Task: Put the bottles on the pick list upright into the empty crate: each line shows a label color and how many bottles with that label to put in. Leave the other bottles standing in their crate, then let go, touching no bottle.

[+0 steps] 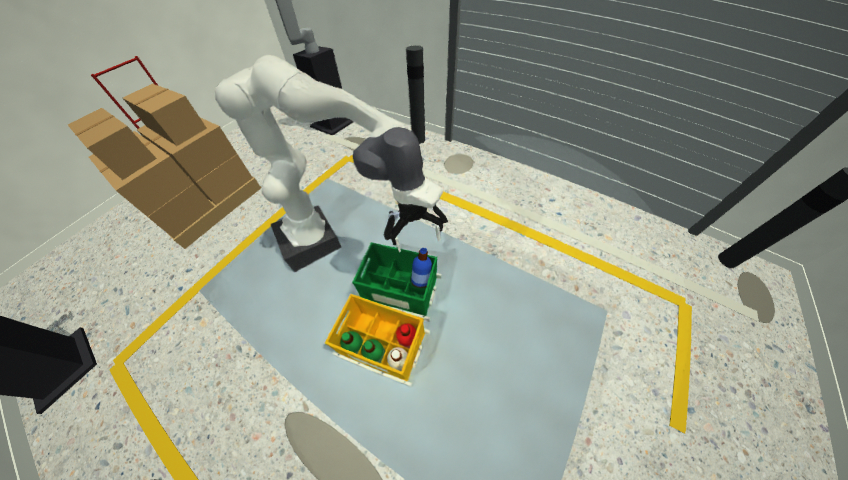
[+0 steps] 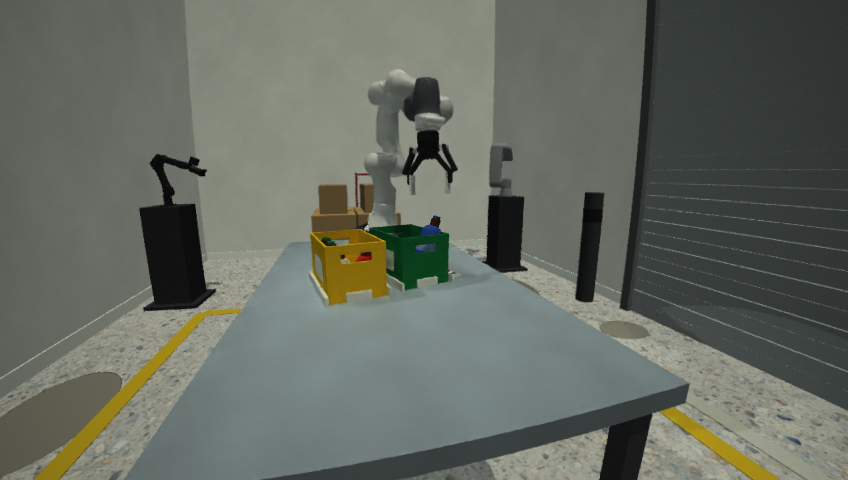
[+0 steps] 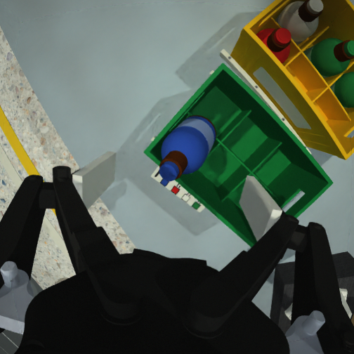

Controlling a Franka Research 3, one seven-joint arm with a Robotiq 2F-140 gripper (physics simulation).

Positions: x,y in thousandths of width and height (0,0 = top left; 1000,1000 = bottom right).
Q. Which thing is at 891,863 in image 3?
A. My gripper.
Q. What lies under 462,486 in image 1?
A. My gripper.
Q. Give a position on a red bottle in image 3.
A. At 784,112
